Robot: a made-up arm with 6 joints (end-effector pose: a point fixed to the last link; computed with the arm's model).
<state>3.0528 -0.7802 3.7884 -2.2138 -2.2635 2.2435</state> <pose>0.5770 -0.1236 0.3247 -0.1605 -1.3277 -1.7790</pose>
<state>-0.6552 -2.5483 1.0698 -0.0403 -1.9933 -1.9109</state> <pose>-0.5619 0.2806 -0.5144 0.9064 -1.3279 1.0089</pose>
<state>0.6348 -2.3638 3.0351 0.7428 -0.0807 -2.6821</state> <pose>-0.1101 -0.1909 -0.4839 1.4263 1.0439 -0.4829</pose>
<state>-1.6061 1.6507 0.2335 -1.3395 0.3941 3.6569</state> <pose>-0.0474 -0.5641 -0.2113 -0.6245 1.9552 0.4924</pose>
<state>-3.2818 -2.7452 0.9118 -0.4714 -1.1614 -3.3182</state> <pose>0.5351 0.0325 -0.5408 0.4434 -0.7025 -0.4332</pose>
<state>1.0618 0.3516 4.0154 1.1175 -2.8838 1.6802</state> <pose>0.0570 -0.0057 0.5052 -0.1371 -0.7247 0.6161</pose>
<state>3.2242 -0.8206 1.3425 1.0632 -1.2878 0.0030</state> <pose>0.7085 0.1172 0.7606 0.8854 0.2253 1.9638</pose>
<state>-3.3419 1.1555 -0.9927 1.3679 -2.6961 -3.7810</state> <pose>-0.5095 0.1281 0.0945 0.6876 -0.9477 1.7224</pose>
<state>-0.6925 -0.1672 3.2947 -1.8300 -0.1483 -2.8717</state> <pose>-0.3017 0.2903 0.7922 0.4024 1.6857 1.5258</pose>
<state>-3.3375 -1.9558 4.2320 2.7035 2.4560 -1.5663</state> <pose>0.2720 -0.1648 -0.0731 1.1433 0.1984 -0.7281</pose>
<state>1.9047 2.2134 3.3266 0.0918 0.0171 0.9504</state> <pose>-0.0933 0.6337 0.0255 0.3071 -1.3959 1.0085</pose>
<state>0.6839 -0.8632 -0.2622 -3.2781 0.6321 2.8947</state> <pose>-0.2734 -0.0694 0.7359 0.3315 0.1623 0.7512</pose>
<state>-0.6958 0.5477 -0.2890 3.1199 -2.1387 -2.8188</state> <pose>0.4825 -0.2466 0.4756 -0.7183 -1.1518 -0.8222</pose>
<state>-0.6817 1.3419 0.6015 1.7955 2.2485 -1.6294</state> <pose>0.7270 -0.5555 0.1796 0.8396 0.3724 1.5608</pose>
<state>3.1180 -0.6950 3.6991 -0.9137 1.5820 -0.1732</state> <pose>0.5914 0.0594 0.3889 -0.2442 0.0143 2.1812</pose>
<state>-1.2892 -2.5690 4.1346 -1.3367 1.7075 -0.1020</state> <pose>-0.0362 0.0250 -0.3815 -0.0355 -2.6056 -1.4411</pose>
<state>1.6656 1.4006 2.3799 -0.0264 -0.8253 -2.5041</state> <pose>0.0443 0.8012 0.4903 1.8668 1.9918 0.7956</pose>
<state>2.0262 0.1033 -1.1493 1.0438 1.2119 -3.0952</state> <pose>-0.0579 0.2555 0.5363 0.1690 2.8930 0.4540</pose>
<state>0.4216 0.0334 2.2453 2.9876 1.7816 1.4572</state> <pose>-0.2005 0.0400 1.0029 1.6333 0.1386 0.7872</pose>
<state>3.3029 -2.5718 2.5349 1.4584 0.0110 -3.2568</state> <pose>0.1194 0.0331 -0.6156 -1.0175 1.5852 1.3953</pose>
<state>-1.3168 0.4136 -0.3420 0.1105 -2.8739 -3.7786</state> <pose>0.0043 -0.4911 0.5395 0.9495 0.3454 1.9029</pose>
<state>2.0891 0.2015 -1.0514 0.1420 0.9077 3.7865</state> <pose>-0.0129 0.2625 0.4996 0.9698 2.2714 0.5986</pose>
